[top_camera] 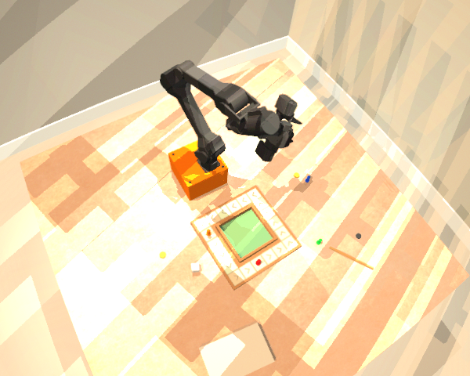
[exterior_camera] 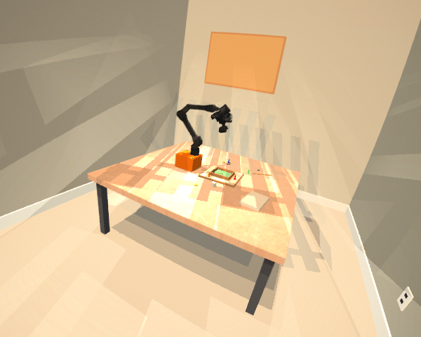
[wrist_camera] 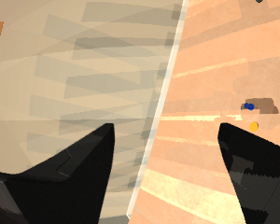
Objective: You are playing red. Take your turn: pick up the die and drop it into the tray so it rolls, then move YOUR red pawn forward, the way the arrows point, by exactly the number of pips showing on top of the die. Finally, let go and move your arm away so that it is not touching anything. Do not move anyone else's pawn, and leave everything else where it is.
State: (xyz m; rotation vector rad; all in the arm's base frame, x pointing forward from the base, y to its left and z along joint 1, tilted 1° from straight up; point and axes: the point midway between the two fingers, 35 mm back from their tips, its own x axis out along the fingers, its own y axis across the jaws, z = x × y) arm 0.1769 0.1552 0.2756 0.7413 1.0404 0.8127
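Now: gripper tip 42 cm to the left of the white die, 35 cm above it and 8 cm short of it. The rest, counted from my gripper tip: blue pawn (35 cm below, 13 cm to the left, 3 cm ahead); green pawn (35 cm below, 25 cm ahead); green tray (36 cm below, 21 cm to the right, 8 cm ahead).
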